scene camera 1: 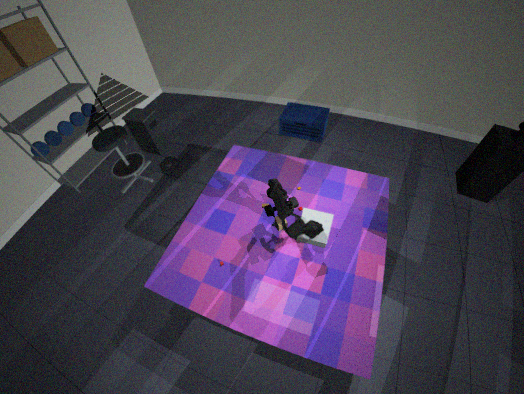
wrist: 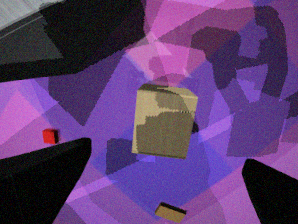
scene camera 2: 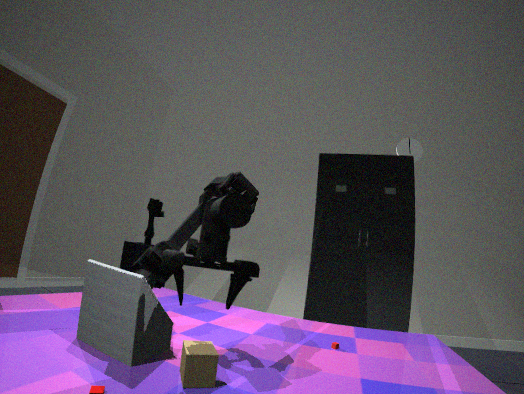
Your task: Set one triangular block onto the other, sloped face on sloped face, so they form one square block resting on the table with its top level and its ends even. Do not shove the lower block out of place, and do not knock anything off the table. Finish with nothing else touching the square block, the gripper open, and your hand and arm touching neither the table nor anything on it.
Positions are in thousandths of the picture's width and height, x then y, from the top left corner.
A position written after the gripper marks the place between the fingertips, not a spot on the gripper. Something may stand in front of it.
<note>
The gripper (scene camera 2: 390, 780) is open, holding nothing.
The gripper also shows in the wrist view (wrist: 565, 699).
</note>
